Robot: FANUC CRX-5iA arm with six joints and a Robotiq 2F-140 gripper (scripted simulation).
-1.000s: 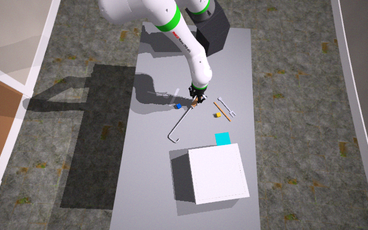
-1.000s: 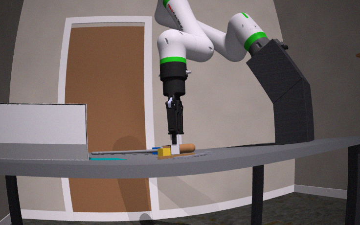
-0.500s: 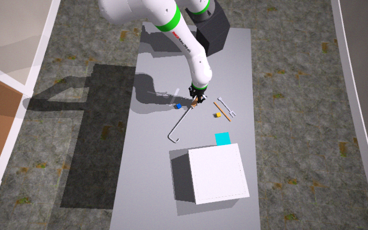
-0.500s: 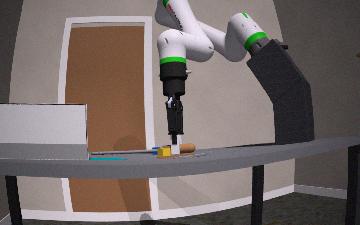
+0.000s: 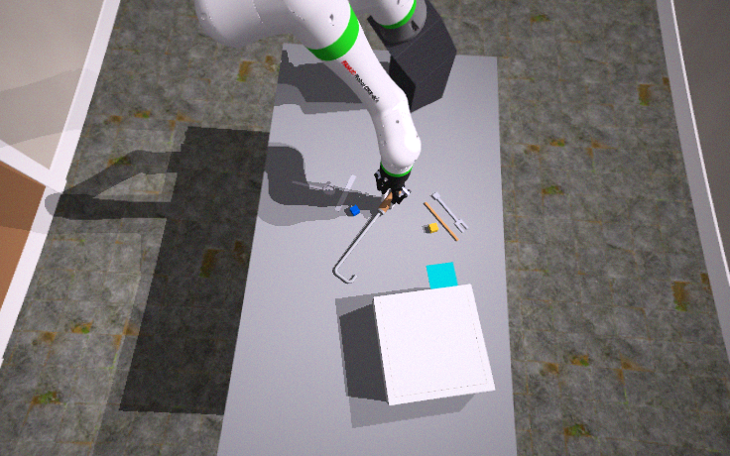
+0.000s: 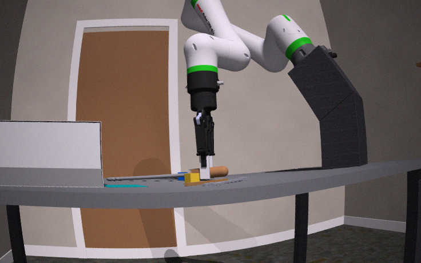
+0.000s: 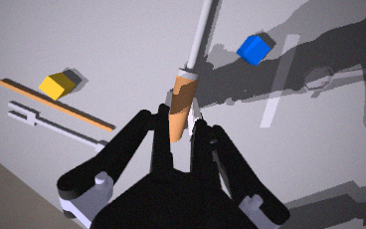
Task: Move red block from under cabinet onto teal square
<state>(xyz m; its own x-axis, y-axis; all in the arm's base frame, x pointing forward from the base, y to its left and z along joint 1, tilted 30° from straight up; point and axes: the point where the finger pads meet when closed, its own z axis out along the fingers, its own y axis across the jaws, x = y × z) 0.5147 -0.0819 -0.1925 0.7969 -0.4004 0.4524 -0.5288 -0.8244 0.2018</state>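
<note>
Now: the blue block 4 cm ahead of my hand, 12 cm to the right of it and 3 cm below it. The rest, counted from my hand: long grey hook tool 13 cm ahead, 4 cm to the right, 2 cm below; then yellow block 9 cm ahead, 16 cm to the left, 3 cm below; then flat grey bar 3 cm behind, 15 cm to the right, 4 cm below.
</note>
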